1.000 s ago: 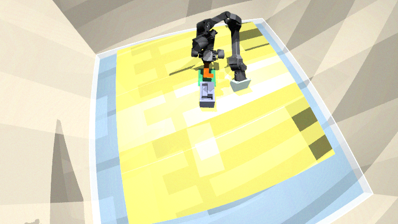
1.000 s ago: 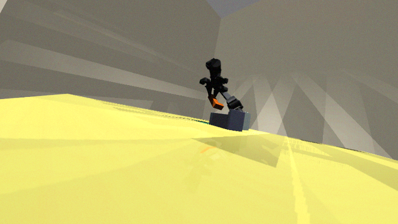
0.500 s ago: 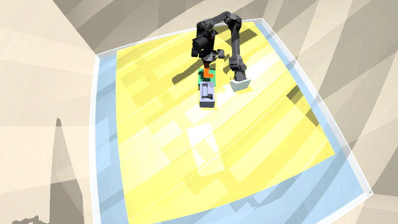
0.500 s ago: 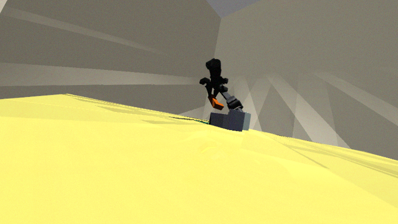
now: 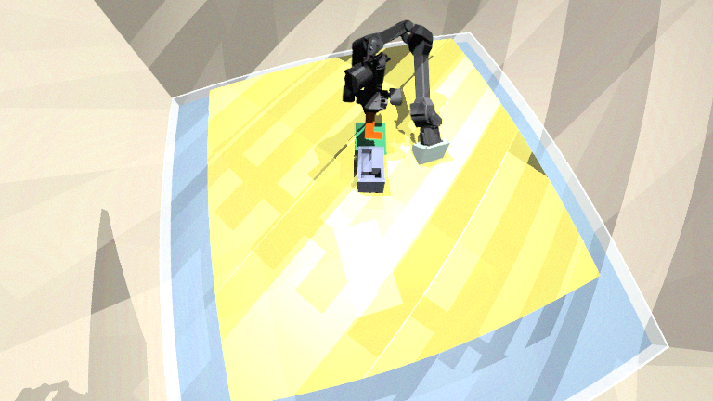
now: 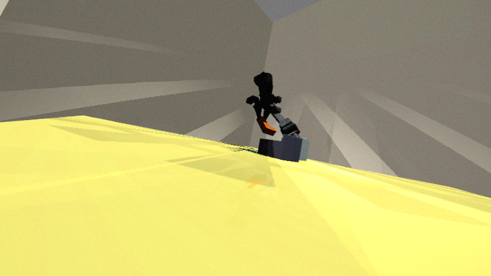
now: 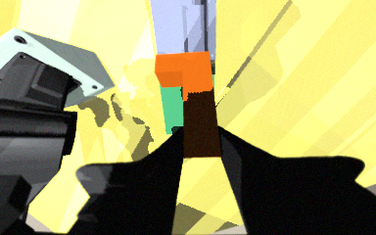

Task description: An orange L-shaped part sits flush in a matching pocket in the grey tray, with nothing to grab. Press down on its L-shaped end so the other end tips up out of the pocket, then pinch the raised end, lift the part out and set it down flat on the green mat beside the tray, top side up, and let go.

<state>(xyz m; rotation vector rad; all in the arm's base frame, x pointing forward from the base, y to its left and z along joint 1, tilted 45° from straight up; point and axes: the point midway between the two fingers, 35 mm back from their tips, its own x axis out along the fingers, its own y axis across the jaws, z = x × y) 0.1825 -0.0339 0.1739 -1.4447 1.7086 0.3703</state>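
Now: the orange L-shaped part 40 mm to the left of my gripper tip and 30 mm below it. The rest, counted from my gripper tip: green mat: 10 mm behind, 170 mm below.
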